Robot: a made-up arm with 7 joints. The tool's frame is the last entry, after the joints. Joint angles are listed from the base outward.
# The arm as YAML. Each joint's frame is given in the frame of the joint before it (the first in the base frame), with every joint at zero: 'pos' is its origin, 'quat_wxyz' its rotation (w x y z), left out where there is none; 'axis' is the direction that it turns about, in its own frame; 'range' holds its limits. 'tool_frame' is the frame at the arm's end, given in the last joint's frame.
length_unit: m
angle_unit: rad
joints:
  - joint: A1
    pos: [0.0, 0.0, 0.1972]
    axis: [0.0, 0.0, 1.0]
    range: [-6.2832, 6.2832]
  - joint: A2
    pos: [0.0, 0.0, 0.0]
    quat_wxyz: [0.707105, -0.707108, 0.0, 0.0]
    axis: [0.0, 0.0, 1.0]
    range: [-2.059, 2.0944]
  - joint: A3
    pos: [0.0, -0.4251, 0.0]
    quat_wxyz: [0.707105, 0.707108, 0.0, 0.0]
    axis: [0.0, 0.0, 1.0]
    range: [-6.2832, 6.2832]
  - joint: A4
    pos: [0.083, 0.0, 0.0]
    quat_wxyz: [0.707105, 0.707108, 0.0, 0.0]
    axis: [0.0, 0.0, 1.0]
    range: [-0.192, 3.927]
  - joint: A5
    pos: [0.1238, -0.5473, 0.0]
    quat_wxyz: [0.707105, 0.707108, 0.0, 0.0]
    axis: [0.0, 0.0, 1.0]
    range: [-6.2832, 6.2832]
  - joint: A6
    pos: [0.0, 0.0, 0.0]
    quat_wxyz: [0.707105, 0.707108, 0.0, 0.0]
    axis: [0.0, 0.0, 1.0]
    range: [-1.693, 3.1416]
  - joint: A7
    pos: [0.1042, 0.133, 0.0]
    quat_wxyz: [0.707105, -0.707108, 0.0, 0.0]
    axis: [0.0, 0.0, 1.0]
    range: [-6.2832, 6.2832]
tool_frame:
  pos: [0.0, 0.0, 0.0]
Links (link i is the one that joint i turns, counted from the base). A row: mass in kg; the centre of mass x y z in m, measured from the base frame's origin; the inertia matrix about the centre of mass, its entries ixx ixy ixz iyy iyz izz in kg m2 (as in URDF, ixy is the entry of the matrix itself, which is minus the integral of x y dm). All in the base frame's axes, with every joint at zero. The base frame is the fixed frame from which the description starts. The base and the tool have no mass.
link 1: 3.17; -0.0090 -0.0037 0.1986; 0.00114 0 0 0.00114 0 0.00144
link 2: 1.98; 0.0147 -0.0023 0.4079; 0.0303 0 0 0.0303 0 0.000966
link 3: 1.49; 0.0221 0.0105 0.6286; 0.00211 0 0 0.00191 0 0.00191
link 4: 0.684; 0.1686 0.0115 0.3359; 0.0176 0 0.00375 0.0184 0 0.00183
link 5: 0.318; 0.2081 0.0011 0.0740; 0.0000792 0 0 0.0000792 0 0.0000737
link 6: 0.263; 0.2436 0.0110 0.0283; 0.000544 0 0.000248 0.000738 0 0.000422
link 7: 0.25; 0.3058 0.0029 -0.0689; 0.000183 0 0 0.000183 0 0.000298
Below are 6 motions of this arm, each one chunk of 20 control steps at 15 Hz.
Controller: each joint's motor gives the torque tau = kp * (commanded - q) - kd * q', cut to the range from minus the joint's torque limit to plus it. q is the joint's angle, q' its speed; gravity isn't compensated. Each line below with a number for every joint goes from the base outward.
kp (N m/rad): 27 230 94 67 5 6.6 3.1
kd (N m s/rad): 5.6 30 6.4 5.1 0.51 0.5 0.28
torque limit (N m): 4 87 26 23 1.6 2 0.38
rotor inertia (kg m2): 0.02 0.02 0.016 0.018 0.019 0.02 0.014
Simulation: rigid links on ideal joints. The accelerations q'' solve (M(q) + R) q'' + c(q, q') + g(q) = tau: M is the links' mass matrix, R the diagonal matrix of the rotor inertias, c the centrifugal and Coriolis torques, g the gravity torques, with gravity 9.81 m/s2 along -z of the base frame. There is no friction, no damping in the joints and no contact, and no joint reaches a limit. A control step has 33 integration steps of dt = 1/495 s. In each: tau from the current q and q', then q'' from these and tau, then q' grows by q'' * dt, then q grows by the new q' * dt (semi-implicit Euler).
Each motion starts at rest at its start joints. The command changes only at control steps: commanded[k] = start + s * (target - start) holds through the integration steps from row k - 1 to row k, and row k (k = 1, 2, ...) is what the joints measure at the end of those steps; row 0 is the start. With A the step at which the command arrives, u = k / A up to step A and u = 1 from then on. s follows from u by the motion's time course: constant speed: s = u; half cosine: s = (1 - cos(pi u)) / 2; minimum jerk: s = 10 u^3 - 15 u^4 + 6 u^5; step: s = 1 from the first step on.
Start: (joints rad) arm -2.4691 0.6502 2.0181 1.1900 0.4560 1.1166 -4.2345
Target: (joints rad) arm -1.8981 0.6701 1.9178 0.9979 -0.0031 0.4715 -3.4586
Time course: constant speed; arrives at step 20
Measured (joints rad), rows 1 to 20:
1: -2.4634 0.6609 2.0032 1.1628 0.4459 1.1066 -4.2225
2: -2.4537 0.6700 1.9727 1.1188 0.4135 1.0940 -4.1927
3: -2.4413 0.6760 1.9481 1.0830 0.3709 1.0769 -4.1526
4: -2.4254 0.6800 1.9360 1.0625 0.3345 1.0539 -4.1101
5: -2.4049 0.6827 1.9327 1.0539 0.3097 1.0241 -4.0691
6: -2.3803 0.6845 1.9325 1.0500 0.2928 0.9890 -4.0299
7: -2.3528 0.6859 1.9315 1.0455 0.2781 0.9528 -3.9916
8: -2.3236 0.6871 1.9286 1.0381 0.2621 0.9188 -3.9534
9: -2.2936 0.6881 1.9240 1.0282 0.2439 0.8880 -3.9149
10: -2.2633 0.6891 1.9186 1.0171 0.2242 0.8593 -3.8761
11: -2.2331 0.6900 1.9132 1.0061 0.2038 0.8310 -3.8373
12: -2.2030 0.6910 1.9080 0.9956 0.1833 0.8021 -3.7984
13: -2.1732 0.6920 1.9030 0.9858 0.1630 0.7721 -3.7596
14: -2.1437 0.6930 1.8981 0.9765 0.1428 0.7414 -3.7208
15: -2.1146 0.6941 1.8931 0.9673 0.1227 0.7104 -3.6820
16: -2.0858 0.6952 1.8880 0.9582 0.1025 0.6793 -3.6432
17: -2.0572 0.6963 1.8829 0.9490 0.0822 0.6484 -3.6044
18: -2.0288 0.6973 1.8777 0.9397 0.0618 0.6177 -3.5656
19: -2.0005 0.6984 1.8725 0.9303 0.0414 0.5870 -3.5268
20: -1.9722 0.6995 1.8674 0.9210 0.0208 0.5563 -3.4880

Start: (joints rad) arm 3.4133 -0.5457 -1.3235 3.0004 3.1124 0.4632 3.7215
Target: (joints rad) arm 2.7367 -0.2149 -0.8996 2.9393 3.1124 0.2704 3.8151
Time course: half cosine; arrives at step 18
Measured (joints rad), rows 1 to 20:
1: 3.4158 -0.5556 -1.3232 3.0047 3.1122 0.4527 3.7221
2: 3.4149 -0.5704 -1.3192 3.0102 3.1069 0.4406 3.7232
3: 3.4072 -0.5787 -1.3084 3.0139 3.0997 0.4340 3.7250
4: 3.3918 -0.5776 -1.2910 3.0151 3.0946 0.4288 3.7282
5: 3.3686 -0.5675 -1.2679 3.0140 3.0925 0.4211 3.7329
6: 3.3378 -0.5502 -1.2399 3.0112 3.0924 0.4096 3.7389
7: 3.2996 -0.5275 -1.2082 3.0077 3.0931 0.3951 3.7459
8: 3.2546 -0.5009 -1.1737 3.0041 3.0941 0.3791 3.7537
9: 3.2038 -0.4717 -1.1374 3.0008 3.0952 0.3626 3.7619
10: 3.1488 -0.4410 -1.1004 2.9977 3.0963 0.3464 3.7703
11: 3.0915 -0.4097 -1.0638 2.9947 3.0977 0.3306 3.7786
12: 3.0343 -0.3787 -1.0289 2.9911 3.0993 0.3149 3.7867
13: 2.9795 -0.3489 -0.9965 2.9867 3.1011 0.2992 3.7941
14: 2.9290 -0.3211 -0.9679 2.9811 3.1029 0.2835 3.8007
15: 2.8844 -0.2961 -0.9437 2.9745 3.1048 0.2681 3.8063
16: 2.8466 -0.2746 -0.9248 2.9675 3.1064 0.2537 3.8107
17: 2.8163 -0.2574 -0.9117 2.9608 3.1078 0.2413 3.8137
18: 2.7940 -0.2449 -0.9048 2.9551 3.1090 0.2321 3.8154
19: 2.7786 -0.2372 -0.9025 2.9511 3.1094 0.2265 3.8158
20: 2.7678 -0.2332 -0.9019 2.9494 3.1086 0.2241 3.8157

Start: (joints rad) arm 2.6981 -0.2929 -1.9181 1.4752 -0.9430 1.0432 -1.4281
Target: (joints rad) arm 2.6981 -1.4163 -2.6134 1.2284 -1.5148 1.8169 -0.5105
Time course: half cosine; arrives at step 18
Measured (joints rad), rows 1 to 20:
1: 2.7024 -0.3022 -1.9251 1.4513 -0.9439 1.0464 -1.4257
2: 2.7118 -0.3228 -1.9427 1.4080 -0.9414 1.0699 -1.4157
3: 2.7235 -0.3541 -1.9673 1.3724 -0.9418 1.1092 -1.3939
4: 2.7348 -0.3964 -1.9984 1.3523 -0.9526 1.1498 -1.3590
5: 2.7438 -0.4501 -2.0370 1.3438 -0.9769 1.1867 -1.3121
6: 2.7492 -0.5156 -2.0838 1.3396 -1.0139 1.2242 -1.2547
7: 2.7498 -0.5923 -2.1392 1.3343 -1.0602 1.2679 -1.1886
8: 2.7452 -0.6790 -2.2022 1.3255 -1.1127 1.3206 -1.1158
9: 2.7353 -0.7735 -2.2704 1.3134 -1.1686 1.3808 -1.0386
10: 2.7207 -0.8726 -2.3407 1.2993 -1.2257 1.4448 -0.9592
11: 2.7030 -0.9728 -2.4095 1.2844 -1.2818 1.5084 -0.8799
12: 2.6842 -1.0706 -2.4736 1.2695 -1.3348 1.5685 -0.8033
13: 2.6665 -1.1629 -2.5304 1.2553 -1.3828 1.6225 -0.7315
14: 2.6524 -1.2468 -2.5781 1.2422 -1.4243 1.6690 -0.6669
15: 2.6435 -1.3200 -2.6158 1.2307 -1.4585 1.7069 -0.6115
16: 2.6407 -1.3805 -2.6429 1.2213 -1.4852 1.7354 -0.5669
17: 2.6436 -1.4269 -2.6596 1.2146 -1.5041 1.7542 -0.5346
18: 2.6511 -1.4579 -2.6662 1.2110 -1.5154 1.7630 -0.5156
19: 2.6614 -1.4752 -2.6645 1.2117 -1.5209 1.7642 -0.5083
20: 2.6730 -1.4832 -2.6587 1.2165 -1.5254 1.7623 -0.5078

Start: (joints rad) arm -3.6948 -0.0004 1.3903 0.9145 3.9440 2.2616 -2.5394
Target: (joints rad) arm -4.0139 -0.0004 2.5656 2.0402 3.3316 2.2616 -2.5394
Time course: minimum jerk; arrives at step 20
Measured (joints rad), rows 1 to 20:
1: -3.6946 0.0013 1.3914 0.8883 3.9483 2.2515 -2.5394
2: -3.6961 0.0042 1.3965 0.8497 3.9722 2.2246 -2.5400
3: -3.7023 0.0068 1.4094 0.8324 4.0039 2.1972 -2.5414
4: -3.7142 0.0086 1.4344 0.8455 4.0240 2.1824 -2.5429
5: -3.7312 0.0094 1.4748 0.8854 4.0227 2.1810 -2.5438
6: -3.7517 0.0093 1.5323 0.9459 4.0002 2.1866 -2.5441
7: -3.7741 0.0083 1.6065 1.0216 3.9615 2.1930 -2.5439
8: -3.7971 0.0064 1.6955 1.1089 3.9120 2.1974 -2.5435
9: -3.8194 0.0035 1.7965 1.2052 3.8549 2.2002 -2.5429
10: -3.8397 -0.0006 1.9058 1.3080 3.7917 2.2030 -2.5424
11: -3.8568 -0.0057 2.0193 1.4140 3.7235 2.2076 -2.5416
12: -3.8700 -0.0114 2.1324 1.5194 3.6518 2.2148 -2.5407
13: -3.8791 -0.0172 2.2402 1.6200 3.5791 2.2251 -2.5397
14: -3.8849 -0.0225 2.3378 1.7121 3.5090 2.2382 -2.5385
15: -3.8894 -0.0265 2.4208 1.7926 3.4455 2.2534 -2.5373
16: -3.8947 -0.0288 2.4858 1.8592 3.3927 2.2694 -2.5362
17: -3.9028 -0.0292 2.5315 1.9103 3.3541 2.2843 -2.5354
18: -3.9145 -0.0282 2.5587 1.9454 3.3312 2.2965 -2.5350
19: -3.9293 -0.0264 2.5704 1.9653 3.3228 2.3047 -2.5349
20: -3.9462 -0.0248 2.5717 1.9726 3.3259 2.3085 -2.5351

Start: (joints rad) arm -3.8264 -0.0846 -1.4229 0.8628 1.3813 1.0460 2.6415
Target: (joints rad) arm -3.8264 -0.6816 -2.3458 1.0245 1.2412 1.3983 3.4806
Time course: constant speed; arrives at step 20
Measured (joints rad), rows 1 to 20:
1: -3.8118 -0.0942 -1.4461 0.8398 1.3773 1.0515 2.6544
2: -3.7991 -0.1123 -1.4853 0.8035 1.3585 1.0663 2.6867
3: -3.7932 -0.1367 -1.5332 0.7830 1.3340 1.0836 2.7301
4: -3.7934 -0.1652 -1.5842 0.7841 1.3158 1.0978 2.7757
5: -3.7975 -0.1961 -1.6357 0.7991 1.3074 1.1085 2.8196
6: -3.8035 -0.2282 -1.6867 0.8178 1.3052 1.1182 2.8616
7: -3.8101 -0.2608 -1.7373 0.8339 1.3037 1.1288 2.9027
8: -3.8163 -0.2938 -1.7877 0.8458 1.2999 1.1411 2.9439
9: -3.8217 -0.3271 -1.8376 0.8547 1.2932 1.1545 2.9854
10: -3.8257 -0.3603 -1.8870 0.8626 1.2848 1.1689 3.0273
11: -3.8284 -0.3936 -1.9358 0.8709 1.2759 1.1838 3.0692
12: -3.8300 -0.4267 -1.9840 0.8801 1.2675 1.1992 3.1110
13: -3.8307 -0.4598 -2.0318 0.8901 1.2599 1.2147 3.1527
14: -3.8308 -0.4927 -2.0794 0.9005 1.2528 1.2303 3.1944
15: -3.8307 -0.5256 -2.1269 0.9110 1.2461 1.2457 3.2360
16: -3.8304 -0.5584 -2.1744 0.9216 1.2395 1.2609 3.2777
17: -3.8302 -0.5911 -2.2217 0.9322 1.2330 1.2761 3.3193
18: -3.8300 -0.6238 -2.2689 0.9428 1.2266 1.2913 3.3609
19: -3.8299 -0.6563 -2.3158 0.9535 1.2204 1.3065 3.4026
20: -3.8299 -0.6887 -2.3626 0.9643 1.2143 1.3219 3.4442

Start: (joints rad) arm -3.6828 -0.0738 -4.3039 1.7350 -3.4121 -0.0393 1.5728
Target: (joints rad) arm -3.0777 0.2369 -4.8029 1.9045 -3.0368 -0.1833 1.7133
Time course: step
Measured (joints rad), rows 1 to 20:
1: -3.3546 0.0198 -4.5831 1.7382 -3.2769 -0.1282 1.6156
2: -3.2083 0.1100 -4.7035 1.8043 -3.1060 -0.2419 1.6791
3: -3.1666 0.1681 -4.7681 1.8361 -3.0198 -0.2674 1.7164
4: -3.1583 0.2083 -4.8094 1.8362 -3.0171 -0.2517 1.7268
5: -3.1605 0.2354 -4.8332 1.8244 -3.0482 -0.2387 1.7238
6: -3.1623 0.2523 -4.8438 1.8140 -3.0759 -0.2402 1.7185
7: -3.1595 0.2617 -4.8453 1.8094 -3.0882 -0.2476 1.7152
8: -3.1511 0.2657 -4.8414 1.8094 -3.0873 -0.2523 1.7144
9: -3.1384 0.2665 -4.8355 1.8112 -3.0797 -0.2522 1.7147
10: -3.1235 0.2656 -4.8295 1.8127 -3.0704 -0.2498 1.7153
11: -3.1085 0.2642 -4.8248 1.8132 -3.0624 -0.2480 1.7158
12: -3.0952 0.2628 -4.8217 1.8127 -3.0569 -0.2478 1.7161
13: -3.0846 0.2617 -4.8201 1.8119 -3.0540 -0.2486 1.7162
14: -3.0770 0.2611 -4.8197 1.8112 -3.0531 -0.2496 1.7162
15: -3.0725 0.2609 -4.8201 1.8109 -3.0535 -0.2502 1.7162
16: -3.0705 0.2610 -4.8210 1.8110 -3.0547 -0.2502 1.7161
17: -3.0703 0.2613 -4.8220 1.8114 -3.0562 -0.2499 1.7161
18: -3.0713 0.2617 -4.8230 1.8119 -3.0577 -0.2495 1.7160
19: -3.0730 0.2621 -4.8239 1.8123 -3.0590 -0.2492 1.7159
20: -3.0747 0.2624 -4.8245 1.8126 -3.0600 -0.2491 1.7159

